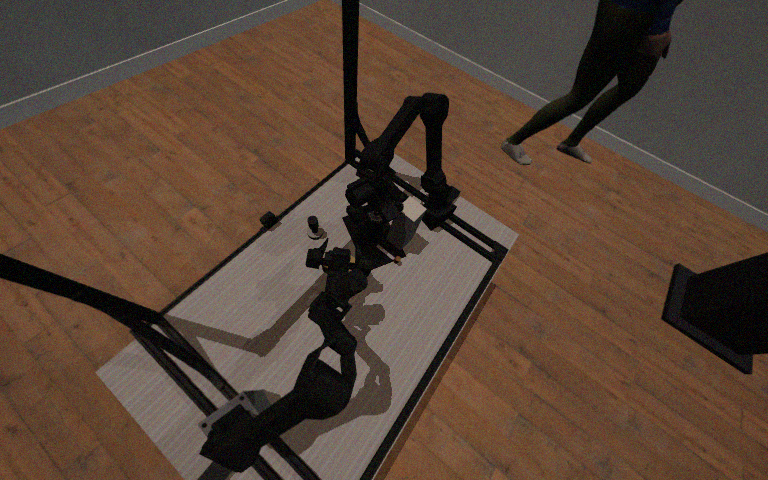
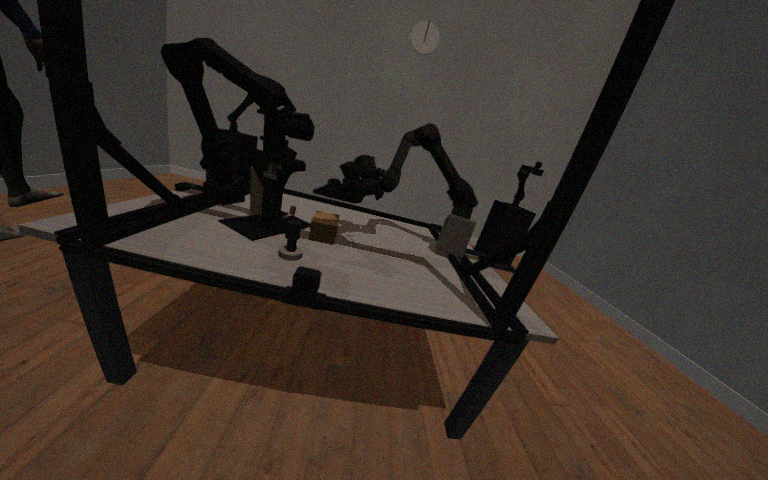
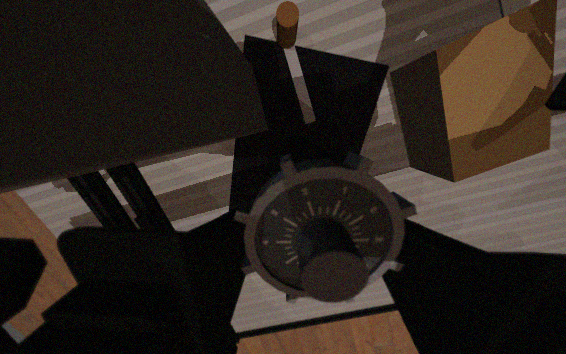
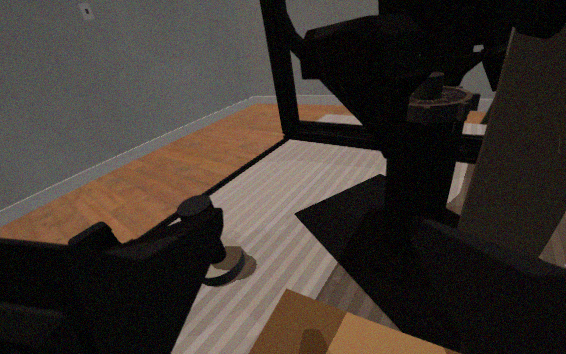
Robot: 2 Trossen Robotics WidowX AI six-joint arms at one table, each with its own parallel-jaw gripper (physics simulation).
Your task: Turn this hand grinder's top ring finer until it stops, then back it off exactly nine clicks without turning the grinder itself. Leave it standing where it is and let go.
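Places are measured from the left arm's base along level axes (x right, y ahead, z up), in metres.
Pixels of known places: left gripper, fingertip midpoint: (image 1: 374, 219) (image 2: 272, 188) (image 3: 309, 203) (image 4: 411, 146); right gripper, fingertip midpoint: (image 1: 342, 241) (image 2: 318, 193) (image 4: 316, 221); left arm's base, origin of the base link: (image 1: 437, 206) (image 2: 224, 180); right arm's base, origin of the base link: (image 1: 234, 425) (image 2: 459, 221).
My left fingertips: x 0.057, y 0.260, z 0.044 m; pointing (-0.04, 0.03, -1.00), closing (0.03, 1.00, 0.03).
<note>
Ahead of a thing's pixels: the offset from my left fingertips to its top centre.
The hand grinder {dx -0.008, dy -0.002, dz +0.061 m} (image 2: 272, 202) (image 4: 418, 168) is a dark upright body on a black base plate {dx -0.007, dy -0.003, dz -0.114 m} (image 3: 338, 91) (image 2: 255, 226). Its grey top ring {dx -0.007, dy -0.002, dz +0.047 m} (image 3: 253, 239) (image 4: 430, 101) has tick marks and small lugs. A flat crank arm (image 3: 298, 84) with a wooden knob {dx -0.138, dy -0.016, dz -0.080 m} (image 3: 287, 21) (image 1: 397, 260) lies over the base. My left gripper (image 3: 309, 203) (image 2: 274, 164) comes down from above and is shut on the top ring, one finger on each side. My right gripper (image 1: 319, 252) (image 2: 334, 186) is open and empty, hanging to the side of the grinder and clear of it.
A brown box {dx -0.067, dy +0.161, dz -0.056 m} (image 2: 324, 227) (image 3: 448, 105) (image 4: 317, 326) lies beside the base plate. A small black peg on a pale disc {dx +0.119, dy +0.171, dz -0.026 m} (image 1: 314, 226) (image 2: 291, 240) (image 4: 194, 206) stands near the table edge. A grey block {dx -0.069, dy -0.085, dz +0.088 m} (image 1: 413, 209) stands behind the grinder. A person (image 1: 573, 95) walks on the wooden floor.
</note>
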